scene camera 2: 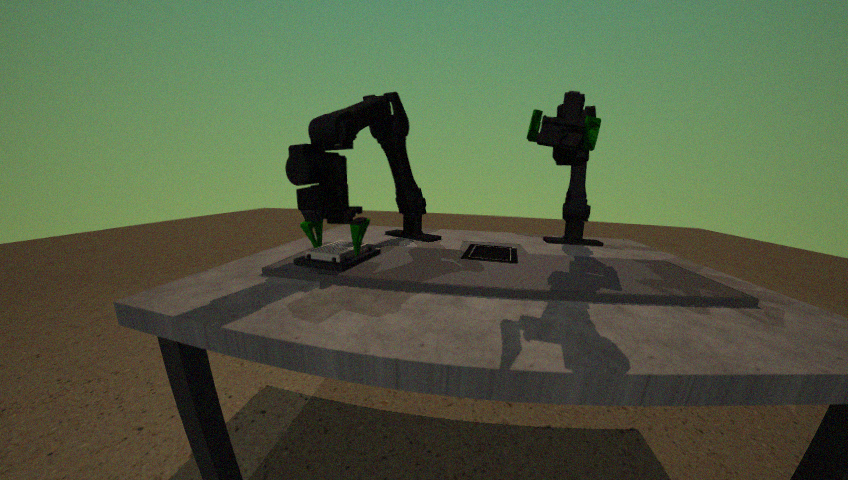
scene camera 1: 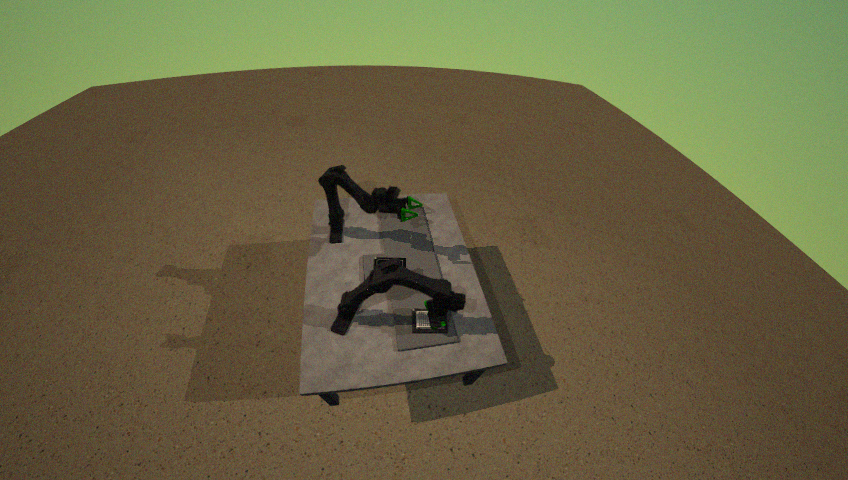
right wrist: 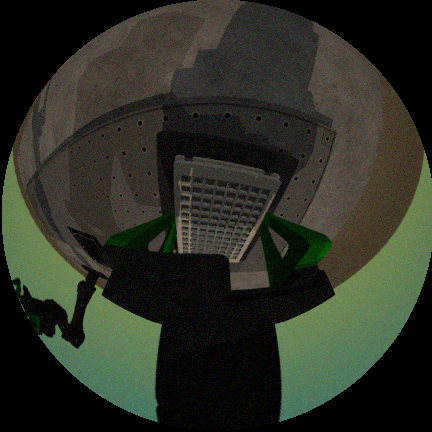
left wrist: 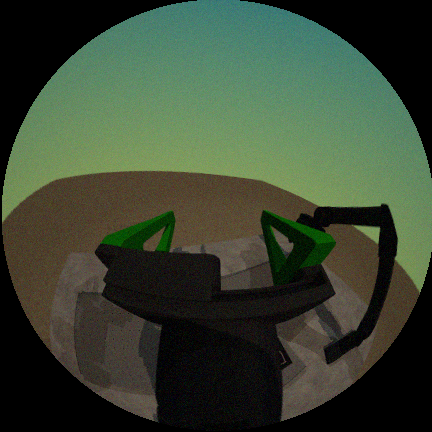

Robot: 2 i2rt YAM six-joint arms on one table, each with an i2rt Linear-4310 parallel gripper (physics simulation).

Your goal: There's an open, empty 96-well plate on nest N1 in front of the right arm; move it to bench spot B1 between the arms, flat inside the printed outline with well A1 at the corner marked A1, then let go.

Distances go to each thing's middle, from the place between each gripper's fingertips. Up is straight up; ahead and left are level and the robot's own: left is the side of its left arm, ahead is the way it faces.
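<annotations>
The dark outlined nest [scene camera 2: 475, 251] is 300 mm below my left hand, 160 mm behind it and 90 mm to the right of it. As for the plate [scene camera 2: 339, 249], I find it 430 mm to the right of my left hand, 280 mm below it and 50 mm behind it.
The plate is 10 mm above my right hand and 10 mm behind it. Measured from my right hand, the dark outlined nest is 350 mm to the left, 120 mm behind and 10 mm below.
</annotations>
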